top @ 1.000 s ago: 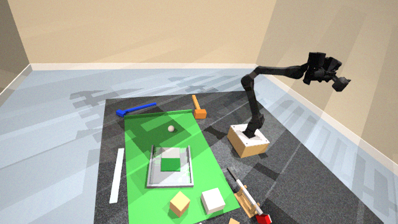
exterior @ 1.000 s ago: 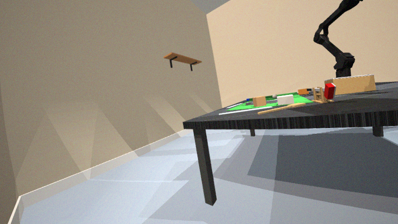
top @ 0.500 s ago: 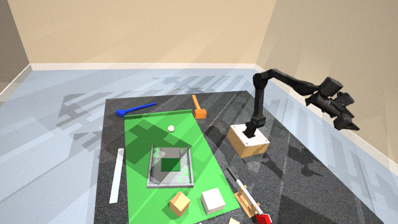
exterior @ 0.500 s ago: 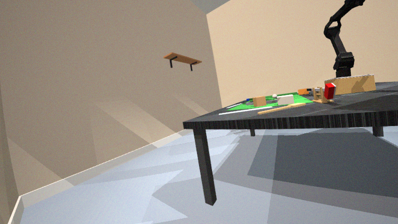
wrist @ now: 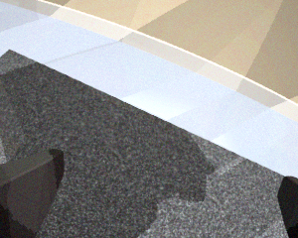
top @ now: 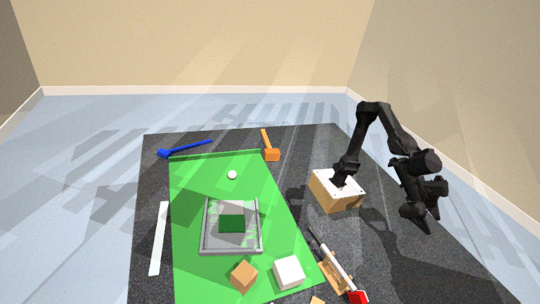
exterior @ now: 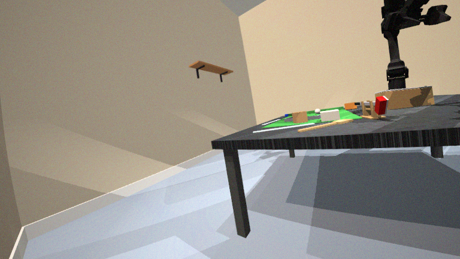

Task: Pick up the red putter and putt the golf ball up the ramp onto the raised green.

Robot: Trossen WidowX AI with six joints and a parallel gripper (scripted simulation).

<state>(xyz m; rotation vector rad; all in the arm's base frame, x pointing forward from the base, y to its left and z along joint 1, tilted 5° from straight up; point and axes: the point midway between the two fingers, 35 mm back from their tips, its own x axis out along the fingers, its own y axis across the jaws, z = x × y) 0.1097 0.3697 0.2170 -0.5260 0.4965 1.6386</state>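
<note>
The red putter is 25 cm below my gripper tip, 18 cm ahead of it and 13 cm to the right of it. Round my gripper tip: tan cube (47 cm ahead, 27 cm below, 24 cm to the right); then grey platform (44 cm to the right, 41 cm ahead, 30 cm below); then wooden stand (27 cm below, 18 cm ahead, 11 cm to the right).
</note>
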